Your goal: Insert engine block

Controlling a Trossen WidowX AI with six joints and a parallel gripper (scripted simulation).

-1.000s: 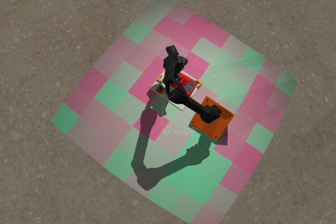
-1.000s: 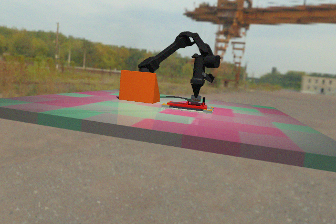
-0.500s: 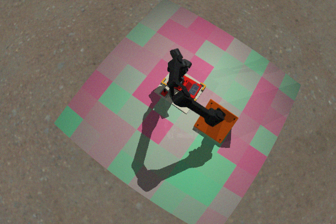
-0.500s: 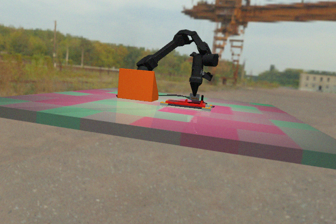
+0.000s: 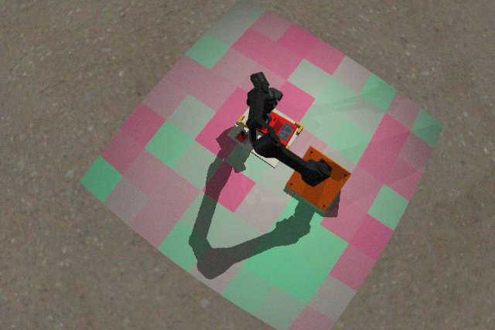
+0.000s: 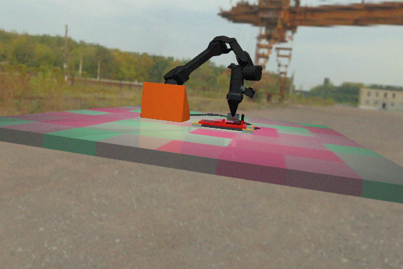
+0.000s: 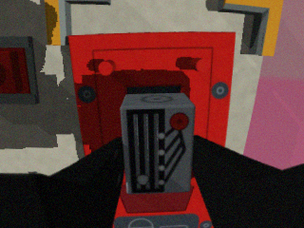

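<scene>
My gripper tip is now 10 mm above the grey engine block.
</scene>
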